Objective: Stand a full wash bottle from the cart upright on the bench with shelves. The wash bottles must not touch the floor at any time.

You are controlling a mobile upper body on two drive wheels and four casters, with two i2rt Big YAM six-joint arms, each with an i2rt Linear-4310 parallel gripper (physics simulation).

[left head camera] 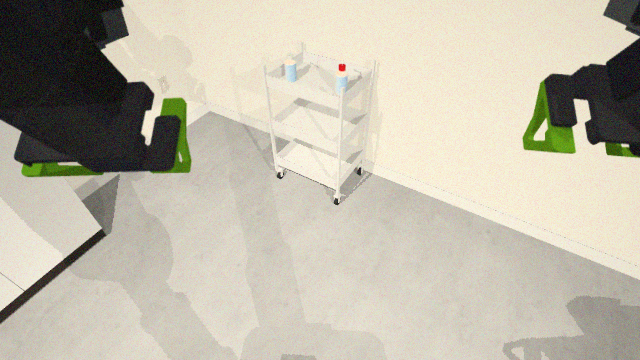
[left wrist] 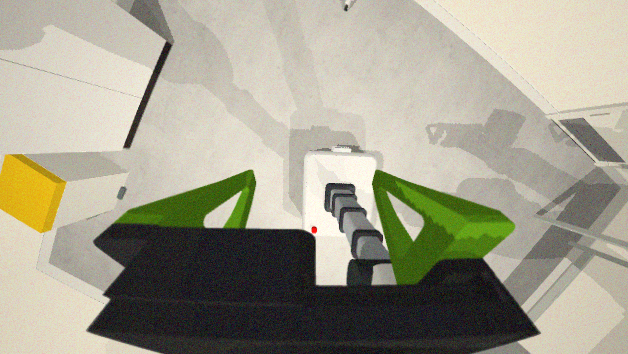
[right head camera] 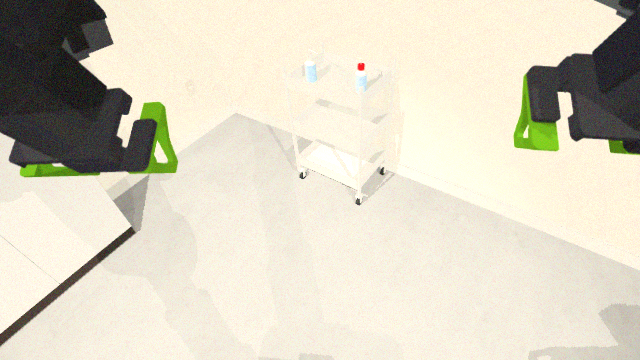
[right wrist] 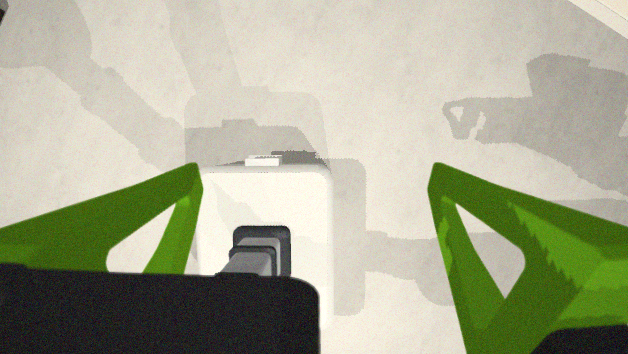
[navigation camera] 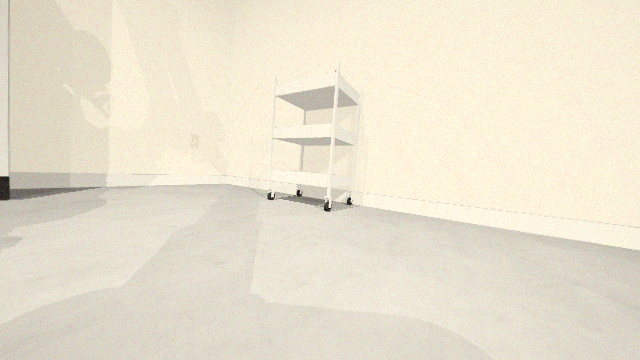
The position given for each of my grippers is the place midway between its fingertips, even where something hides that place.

Observation:
I see my left gripper [left head camera: 145,167], my right gripper [right head camera: 563,143], a white three-tier cart [left head camera: 322,125] and a tall white cabinet [right head camera: 64,226].
My left gripper is seen too in the left wrist view [left wrist: 314,176] and in the right head camera view [right head camera: 136,168]. My right gripper shows as well in the left head camera view [left head camera: 566,146] and in the right wrist view [right wrist: 315,175]. The white three-tier cart is seen too in the navigation camera view [navigation camera: 331,90].

